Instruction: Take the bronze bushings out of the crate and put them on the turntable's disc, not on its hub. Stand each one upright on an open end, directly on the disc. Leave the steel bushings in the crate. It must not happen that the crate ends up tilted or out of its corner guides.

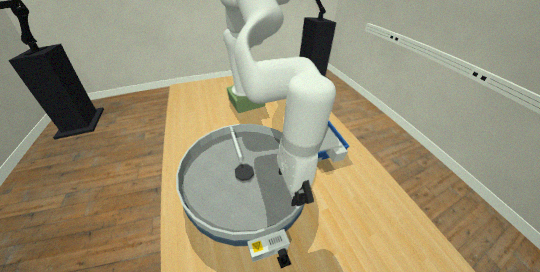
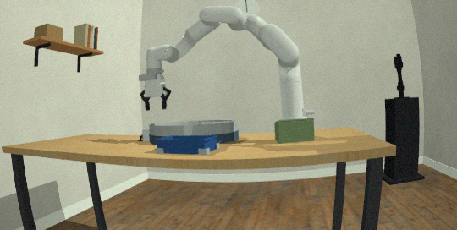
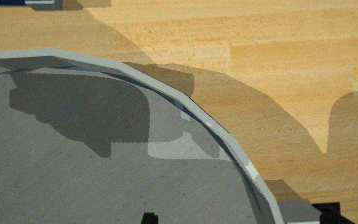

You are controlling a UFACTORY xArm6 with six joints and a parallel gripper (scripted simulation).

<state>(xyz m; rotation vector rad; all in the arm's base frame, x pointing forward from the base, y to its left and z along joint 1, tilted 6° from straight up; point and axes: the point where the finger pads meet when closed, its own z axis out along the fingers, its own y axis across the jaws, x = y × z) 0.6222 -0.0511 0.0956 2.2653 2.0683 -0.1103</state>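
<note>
Now: the blue crate 280 mm to the left of my hand, 230 mm behind it and 140 mm below it. The rest, counted from my hand: grey disc (150 mm behind, 110 mm below, 80 mm to the right).
</note>
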